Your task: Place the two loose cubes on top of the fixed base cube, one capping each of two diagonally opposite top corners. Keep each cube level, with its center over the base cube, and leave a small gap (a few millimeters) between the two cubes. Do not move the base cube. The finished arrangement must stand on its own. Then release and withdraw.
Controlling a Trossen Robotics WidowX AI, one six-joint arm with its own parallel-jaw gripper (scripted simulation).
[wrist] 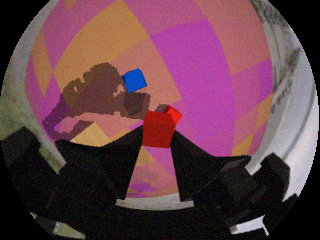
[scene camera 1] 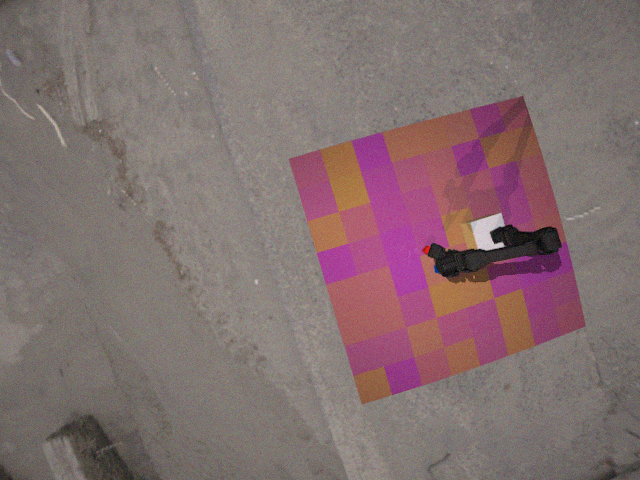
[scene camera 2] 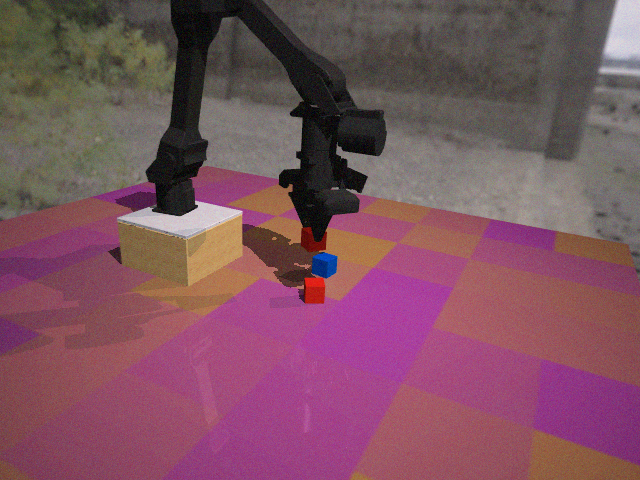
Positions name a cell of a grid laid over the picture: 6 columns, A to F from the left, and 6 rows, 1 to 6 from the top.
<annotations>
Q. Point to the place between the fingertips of my gripper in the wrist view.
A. At C4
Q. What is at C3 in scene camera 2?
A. My gripper.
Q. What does my gripper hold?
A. A red cube.
</annotations>
